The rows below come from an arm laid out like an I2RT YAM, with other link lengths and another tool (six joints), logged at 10 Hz.
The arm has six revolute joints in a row. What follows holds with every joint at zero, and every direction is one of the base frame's.
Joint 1 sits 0.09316 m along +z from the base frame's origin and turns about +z.
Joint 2 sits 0.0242 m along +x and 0.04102 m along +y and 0.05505 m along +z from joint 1 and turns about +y.
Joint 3 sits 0.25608 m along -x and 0.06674 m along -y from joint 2 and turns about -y.
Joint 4 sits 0.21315 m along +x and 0.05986 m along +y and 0.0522 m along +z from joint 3 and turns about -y.
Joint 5 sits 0.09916 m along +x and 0.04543 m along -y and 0.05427 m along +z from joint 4 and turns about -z.
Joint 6 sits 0.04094 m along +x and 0.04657 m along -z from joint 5 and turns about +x.
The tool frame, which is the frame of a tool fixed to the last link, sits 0.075 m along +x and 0.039 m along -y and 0.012 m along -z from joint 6; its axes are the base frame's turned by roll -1.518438, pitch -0.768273 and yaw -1.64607 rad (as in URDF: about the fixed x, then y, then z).
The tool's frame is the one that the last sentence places.
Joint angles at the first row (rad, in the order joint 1, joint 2, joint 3, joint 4, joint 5, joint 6):
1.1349 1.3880 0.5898 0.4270 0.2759 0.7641
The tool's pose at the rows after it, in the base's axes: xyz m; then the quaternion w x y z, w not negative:
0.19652 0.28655 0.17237 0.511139 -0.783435 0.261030 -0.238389
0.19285 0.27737 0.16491 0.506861 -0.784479 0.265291 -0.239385
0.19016 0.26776 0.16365 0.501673 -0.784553 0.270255 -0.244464
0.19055 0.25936 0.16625 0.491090 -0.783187 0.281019 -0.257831
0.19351 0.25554 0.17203 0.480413 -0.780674 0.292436 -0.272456
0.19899 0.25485 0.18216 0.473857 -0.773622 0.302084 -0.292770
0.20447 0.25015 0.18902 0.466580 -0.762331 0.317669 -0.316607
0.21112 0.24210 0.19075 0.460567 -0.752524 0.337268 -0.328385
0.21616 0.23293 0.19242 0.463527 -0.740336 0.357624 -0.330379
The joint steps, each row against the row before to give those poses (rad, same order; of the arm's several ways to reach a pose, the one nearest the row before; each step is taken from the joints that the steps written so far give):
0.0045 0.0116 -0.0274 0.0195 -0.0266 0.0133
0.0004 -0.0206 -0.0473 0.0172 0.0080 0.0061
0.0000 -0.0389 -0.0272 -0.0201 0.0156 0.0028
0.0000 -0.0346 0.0019 -0.0511 0.0379 0.0039
-0.0008 -0.0154 0.0292 -0.0581 0.0404 0.0042
-0.0008 -0.0028 0.0422 -0.0429 0.0480 -0.0052
-0.0037 -0.0045 0.0199 -0.0197 0.0594 0.0004
-0.0245 -0.0078 0.0023 -0.0105 0.0240 0.0127
-0.0303 -0.0237 -0.0131 0.0011 0.0003 0.0222

